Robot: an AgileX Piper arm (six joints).
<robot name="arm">
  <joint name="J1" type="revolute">
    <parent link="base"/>
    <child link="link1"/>
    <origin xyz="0 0 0.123" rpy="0 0 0"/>
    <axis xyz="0 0 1"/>
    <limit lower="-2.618" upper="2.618"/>
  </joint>
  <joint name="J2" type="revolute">
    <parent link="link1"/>
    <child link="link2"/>
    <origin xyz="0 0 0" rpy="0 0 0"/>
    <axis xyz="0 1 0"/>
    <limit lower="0" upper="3.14"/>
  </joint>
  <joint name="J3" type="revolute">
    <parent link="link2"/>
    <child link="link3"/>
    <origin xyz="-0.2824 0 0.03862" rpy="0 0 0"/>
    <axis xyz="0 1 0"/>
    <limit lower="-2.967" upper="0"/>
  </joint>
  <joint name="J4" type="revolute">
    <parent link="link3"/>
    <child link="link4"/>
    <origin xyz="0.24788 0 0.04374" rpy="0 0 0"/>
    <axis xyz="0.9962 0 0.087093"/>
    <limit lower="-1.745" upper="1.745"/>
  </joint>
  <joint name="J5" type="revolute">
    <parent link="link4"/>
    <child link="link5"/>
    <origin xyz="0 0 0" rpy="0 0 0"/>
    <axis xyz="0 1 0"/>
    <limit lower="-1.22" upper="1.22"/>
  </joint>
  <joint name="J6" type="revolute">
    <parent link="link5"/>
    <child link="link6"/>
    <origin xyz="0.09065 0 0.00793" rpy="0 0 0"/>
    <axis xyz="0.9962 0 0.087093"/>
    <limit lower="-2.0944" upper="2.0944"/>
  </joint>
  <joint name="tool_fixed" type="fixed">
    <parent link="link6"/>
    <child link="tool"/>
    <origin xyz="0 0 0" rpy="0 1.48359 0"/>
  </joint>
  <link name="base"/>
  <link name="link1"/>
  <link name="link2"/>
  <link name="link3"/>
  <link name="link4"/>
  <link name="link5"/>
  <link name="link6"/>
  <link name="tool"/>
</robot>
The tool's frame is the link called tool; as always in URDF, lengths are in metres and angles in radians.
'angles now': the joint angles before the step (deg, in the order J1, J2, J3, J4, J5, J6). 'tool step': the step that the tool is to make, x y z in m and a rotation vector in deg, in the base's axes. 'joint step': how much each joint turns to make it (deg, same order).
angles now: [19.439, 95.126, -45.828, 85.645, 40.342, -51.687]
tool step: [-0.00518, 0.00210, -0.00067, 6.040, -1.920, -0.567]
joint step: [0.000, 0.001, 2.776, 11.197, 3.376, -9.748]
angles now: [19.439, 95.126, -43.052, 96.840, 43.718, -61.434]
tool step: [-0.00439, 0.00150, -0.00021, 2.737, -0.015, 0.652]
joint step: [0.104, 0.000, 1.203, 3.105, 2.560, -2.510]
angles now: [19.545, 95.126, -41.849, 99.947, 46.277, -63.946]
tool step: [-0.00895, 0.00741, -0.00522, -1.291, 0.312, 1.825]
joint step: [2.162, 0.000, 1.051, -0.002, -0.980, -0.671]
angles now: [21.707, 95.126, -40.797, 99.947, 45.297, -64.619]
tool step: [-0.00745, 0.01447, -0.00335, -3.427, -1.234, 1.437]
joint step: [4.155, 0.002, -0.242, 0.000, -4.543, -0.434]
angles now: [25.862, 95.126, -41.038, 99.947, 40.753, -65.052]
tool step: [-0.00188, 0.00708, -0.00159, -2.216, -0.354, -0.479]
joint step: [2.186, 0.086, -0.483, 0.000, -3.498, 0.777]
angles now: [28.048, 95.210, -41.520, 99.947, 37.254, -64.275]
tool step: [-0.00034, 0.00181, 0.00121, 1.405, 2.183, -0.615]
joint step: [0.107, 0.132, -0.256, 0.000, 0.967, 2.580]
